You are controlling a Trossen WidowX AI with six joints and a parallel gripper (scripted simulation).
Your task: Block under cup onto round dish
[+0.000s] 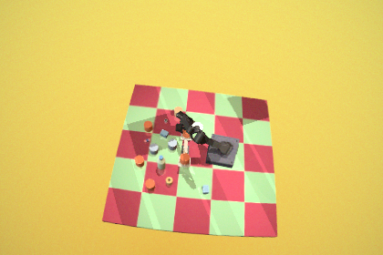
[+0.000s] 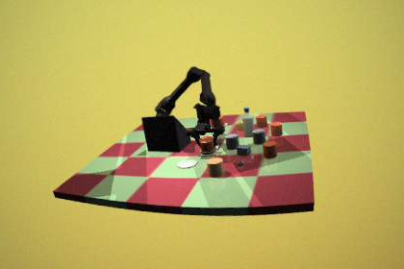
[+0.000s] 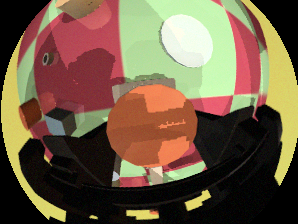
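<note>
Now: gripper tip 110 mm to the left of the white round dish, 70 mm past it and 40 mm above it. Also, from my gripper tip: bottle: 300 mm to the left, 140 mm ahead, 60 mm above; orange cup: 20 mm to the right, 10 mm above; balance: 140 mm to the left, 10 mm below, 10 mm behind.
</note>
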